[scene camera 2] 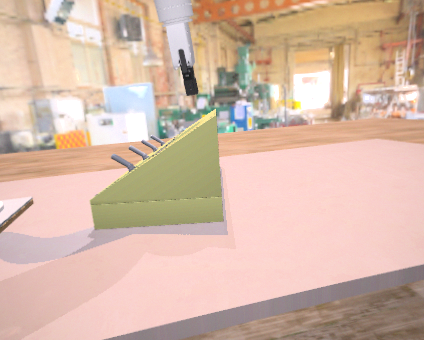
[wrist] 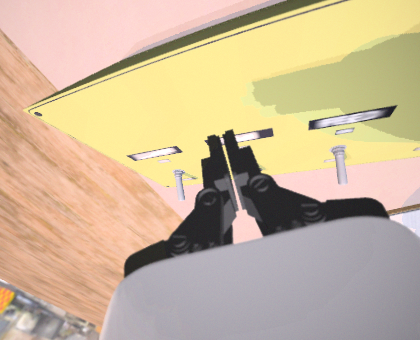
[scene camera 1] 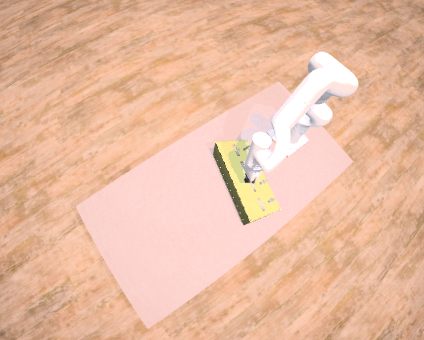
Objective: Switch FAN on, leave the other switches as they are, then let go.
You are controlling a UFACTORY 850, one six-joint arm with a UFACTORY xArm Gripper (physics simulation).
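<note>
The yellow sloped switch box [scene camera 1: 248,200] [scene camera 2: 170,175] [wrist: 150,100] stands on the pink mat with its levers on the slope. The FAN label plate [scene camera 1: 253,187] [wrist: 260,135], blurred here, is partly behind my fingertips in the wrist view. The FAN lever [scene camera 1: 263,182] [scene camera 2: 149,145] is hidden there behind my fingers; in scene camera 2 it leans out from the slope. Whether it is on or off cannot be told. My gripper [scene camera 1: 249,181] [scene camera 2: 191,94] [wrist: 225,150] is shut and empty, above the slope, apart from the levers.
A neighbouring lever [wrist: 180,186] and another lever [wrist: 341,166] stand on either side of my fingers. The nearest lever [scene camera 2: 122,161] in scene camera 2 is at the box's other end. The pink mat [scene camera 1: 165,225] [scene camera 2: 320,220] lies under the box. The arm's base [scene camera 1: 298,146] faces the low side.
</note>
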